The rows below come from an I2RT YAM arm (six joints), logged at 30 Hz.
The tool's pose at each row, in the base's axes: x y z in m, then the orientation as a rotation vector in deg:
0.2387 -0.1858 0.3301 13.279 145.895 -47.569
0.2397 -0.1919 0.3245 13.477 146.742 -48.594
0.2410 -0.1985 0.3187 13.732 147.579 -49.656
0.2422 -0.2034 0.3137 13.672 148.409 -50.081
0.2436 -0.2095 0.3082 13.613 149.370 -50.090
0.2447 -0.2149 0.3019 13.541 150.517 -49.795
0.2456 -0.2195 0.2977 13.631 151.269 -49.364
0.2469 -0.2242 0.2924 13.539 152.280 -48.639
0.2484 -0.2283 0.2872 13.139 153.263 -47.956
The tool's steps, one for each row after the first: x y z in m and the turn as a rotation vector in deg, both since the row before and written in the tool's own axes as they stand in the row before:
0.0016 -0.0017 0.0080 0.613 1.021 -0.380
0.0013 -0.0018 0.0086 0.644 1.039 -0.350
0.0009 -0.0008 0.0070 0.156 0.818 -0.401
0.0008 -0.0014 0.0082 -0.148 0.856 -0.346
0.0013 -0.0005 0.0082 -0.383 0.961 -0.346
0.0006 -0.0011 0.0062 -0.392 0.624 -0.090
0.0006 -0.0006 0.0072 -0.649 0.753 -0.228
0.0003 -0.0002 0.0068 -0.650 0.655 -0.424

